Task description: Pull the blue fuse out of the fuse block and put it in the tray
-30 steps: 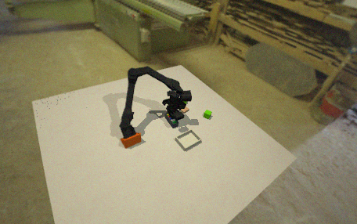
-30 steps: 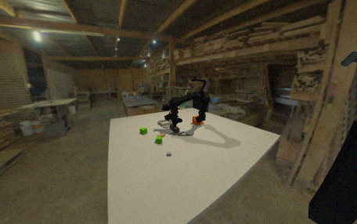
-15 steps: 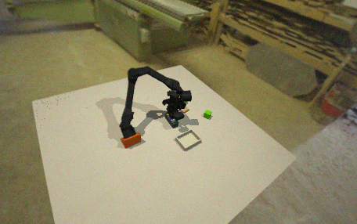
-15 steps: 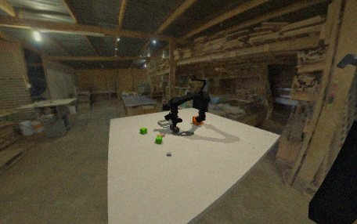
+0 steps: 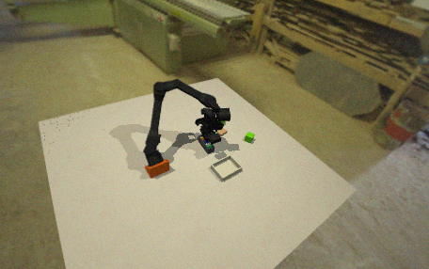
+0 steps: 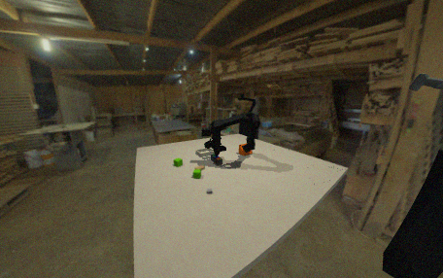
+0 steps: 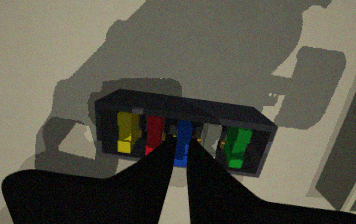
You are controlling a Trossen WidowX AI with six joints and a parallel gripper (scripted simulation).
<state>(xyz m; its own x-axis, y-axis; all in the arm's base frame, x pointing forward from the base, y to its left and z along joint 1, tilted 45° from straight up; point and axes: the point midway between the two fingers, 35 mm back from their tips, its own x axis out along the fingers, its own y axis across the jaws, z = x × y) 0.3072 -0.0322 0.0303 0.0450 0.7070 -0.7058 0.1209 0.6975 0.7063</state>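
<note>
Now: gripper tip 10 mm past the grey tray, 190 mm to the left of it and 40 mm above it. The rest, counted from my gripper tip: grey piece: 220 mm ahead, 280 mm to the left, 30 mm below; then blue fuse: 10 mm below.
</note>
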